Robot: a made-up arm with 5 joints. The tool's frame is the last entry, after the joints.
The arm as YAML. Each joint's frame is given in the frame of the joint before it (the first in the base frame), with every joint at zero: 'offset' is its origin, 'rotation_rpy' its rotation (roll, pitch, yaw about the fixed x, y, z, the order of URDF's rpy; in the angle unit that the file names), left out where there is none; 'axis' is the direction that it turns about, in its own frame. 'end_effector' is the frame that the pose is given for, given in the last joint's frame.
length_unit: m
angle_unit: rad
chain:
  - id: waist
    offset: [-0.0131, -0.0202, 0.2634]
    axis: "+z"
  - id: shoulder
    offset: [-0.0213, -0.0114, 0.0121]
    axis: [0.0, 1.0, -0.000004]
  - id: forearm
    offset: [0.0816, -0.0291, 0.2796]
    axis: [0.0, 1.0, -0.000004]
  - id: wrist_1
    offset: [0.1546, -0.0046, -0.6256]
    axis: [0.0, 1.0, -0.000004]
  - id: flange
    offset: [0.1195, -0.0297, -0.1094]
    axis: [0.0, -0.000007, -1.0]
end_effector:
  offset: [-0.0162, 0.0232, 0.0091]
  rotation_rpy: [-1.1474, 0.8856, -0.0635]
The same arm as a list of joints. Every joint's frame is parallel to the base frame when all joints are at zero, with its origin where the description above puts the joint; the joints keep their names.
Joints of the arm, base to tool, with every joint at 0 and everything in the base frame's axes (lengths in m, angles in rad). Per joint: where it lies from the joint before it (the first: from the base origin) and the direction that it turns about. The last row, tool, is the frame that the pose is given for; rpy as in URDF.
waist: origin -0.0131 -0.0202 0.2634 axis +z
shoulder: origin -0.0213 -0.0114 0.0121 axis +y
forearm: origin 0.0816 -0.0291 0.2796 axis +y
wrist_1: origin 0.1546 -0.0046 -0.6256 axis +y
flange: origin 0.1195 -0.0297 -0.1094 axis -z
tool: origin -0.0162 0.0232 0.0091 rpy -1.1474 0.8856 -0.0635

